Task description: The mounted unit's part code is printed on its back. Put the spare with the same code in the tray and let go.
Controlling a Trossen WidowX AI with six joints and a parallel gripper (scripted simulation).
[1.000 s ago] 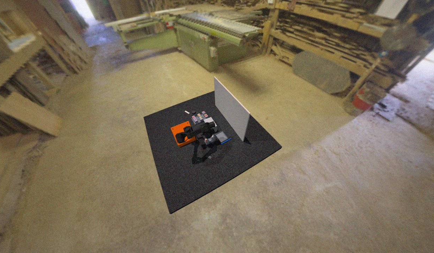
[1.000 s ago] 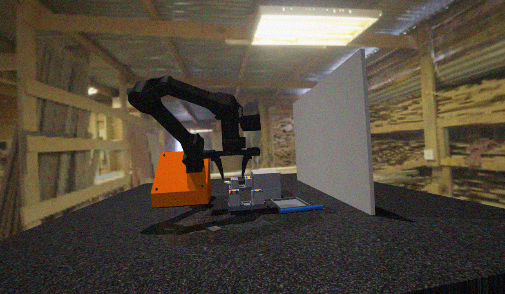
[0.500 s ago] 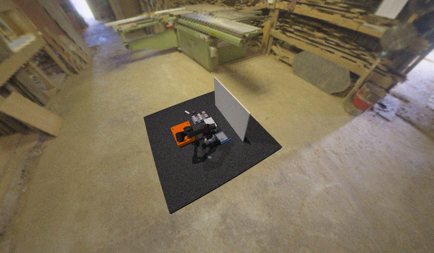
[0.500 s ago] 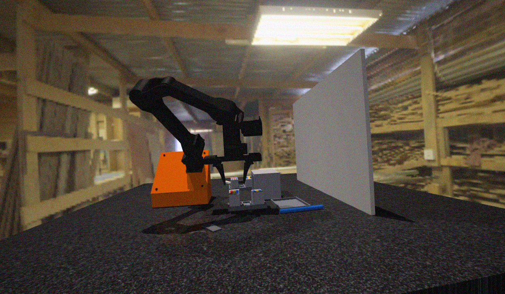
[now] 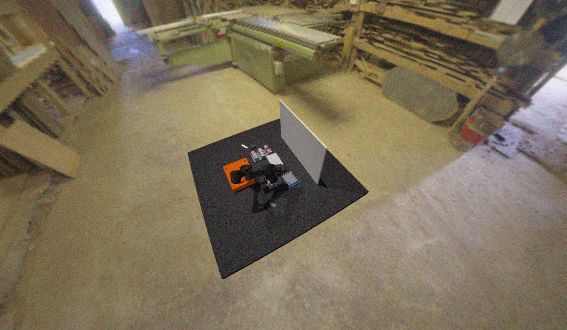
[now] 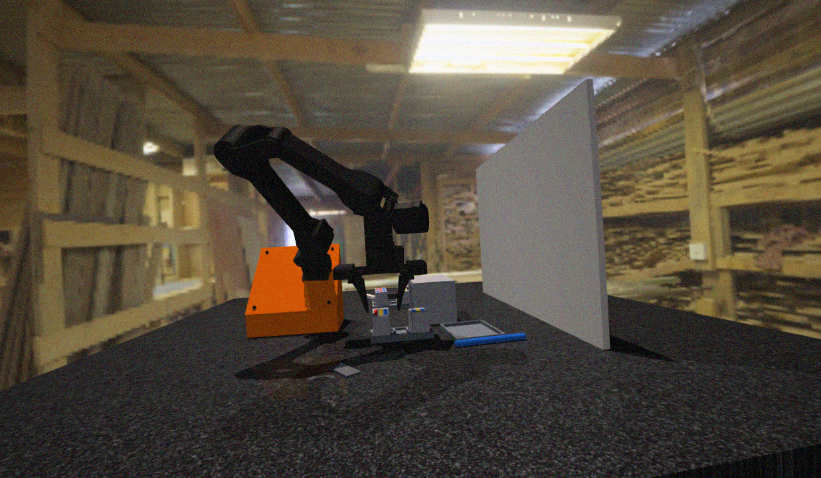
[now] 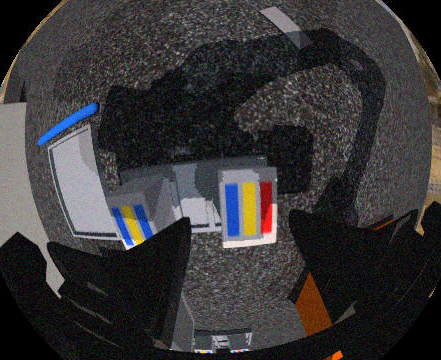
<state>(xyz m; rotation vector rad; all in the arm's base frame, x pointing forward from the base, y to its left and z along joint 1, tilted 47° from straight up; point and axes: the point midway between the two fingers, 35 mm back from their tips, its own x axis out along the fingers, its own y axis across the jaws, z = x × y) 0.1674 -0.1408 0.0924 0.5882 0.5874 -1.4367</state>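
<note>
Now: the grey tray 18 cm ahead of my gripper tip and 5 cm below it. Also, from my gripper tip: grey mounted unit 18 cm to the left, 12 cm ahead.
</note>
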